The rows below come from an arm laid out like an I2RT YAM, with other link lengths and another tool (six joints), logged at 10 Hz.
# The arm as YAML. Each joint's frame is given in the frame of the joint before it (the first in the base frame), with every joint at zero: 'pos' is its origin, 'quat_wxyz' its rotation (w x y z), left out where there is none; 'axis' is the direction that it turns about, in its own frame. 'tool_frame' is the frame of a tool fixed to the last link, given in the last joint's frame.
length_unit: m
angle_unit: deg
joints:
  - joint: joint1
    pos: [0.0, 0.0, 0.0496]
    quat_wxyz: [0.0, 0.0, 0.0, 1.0]
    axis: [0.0, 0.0, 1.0]
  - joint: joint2
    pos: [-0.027, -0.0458, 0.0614]
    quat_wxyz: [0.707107, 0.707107, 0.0, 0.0]
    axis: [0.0, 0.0, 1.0]
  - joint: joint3
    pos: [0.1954, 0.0, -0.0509]
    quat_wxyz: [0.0, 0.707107, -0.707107, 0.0]
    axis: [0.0, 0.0, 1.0]
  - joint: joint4
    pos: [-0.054, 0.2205, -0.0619]
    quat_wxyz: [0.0, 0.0, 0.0, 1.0]
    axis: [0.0, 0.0, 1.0]
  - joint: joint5
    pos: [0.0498, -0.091, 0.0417]
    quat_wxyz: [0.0, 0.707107, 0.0, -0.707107]
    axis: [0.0, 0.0, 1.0]
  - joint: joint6
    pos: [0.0, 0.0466, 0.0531]
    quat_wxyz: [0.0, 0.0, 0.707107, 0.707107]
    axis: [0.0, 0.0, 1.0]
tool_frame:
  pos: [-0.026, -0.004, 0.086]
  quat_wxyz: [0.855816, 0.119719, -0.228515, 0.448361]
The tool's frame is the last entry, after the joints.
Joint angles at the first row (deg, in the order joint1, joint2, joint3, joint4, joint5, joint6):
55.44 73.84 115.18 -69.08 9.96 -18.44
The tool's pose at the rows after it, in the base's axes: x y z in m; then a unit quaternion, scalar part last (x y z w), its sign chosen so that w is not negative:
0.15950, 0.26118, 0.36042, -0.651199, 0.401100, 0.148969, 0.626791
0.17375, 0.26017, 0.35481, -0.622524, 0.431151, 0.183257, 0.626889
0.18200, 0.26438, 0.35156, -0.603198, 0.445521, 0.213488, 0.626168
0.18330, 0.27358, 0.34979, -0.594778, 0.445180, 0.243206, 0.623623
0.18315, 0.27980, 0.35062, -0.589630, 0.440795, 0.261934, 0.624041
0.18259, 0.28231, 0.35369, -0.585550, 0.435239, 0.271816, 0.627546
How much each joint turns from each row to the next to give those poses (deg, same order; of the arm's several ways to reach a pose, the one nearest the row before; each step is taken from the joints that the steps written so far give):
-2.71 0.07 -2.91 0.99 -5.69 2.28
-4.94 0.55 -1.64 1.20 -6.34 3.25
-2.47 1.09 -0.86 1.46 -4.54 2.39
-0.37 1.27 -0.43 1.64 -3.43 1.50
-0.02 0.70 -0.18 1.31 -2.12 0.86
-0.09 0.10 0.00 0.90 -1.25 0.43

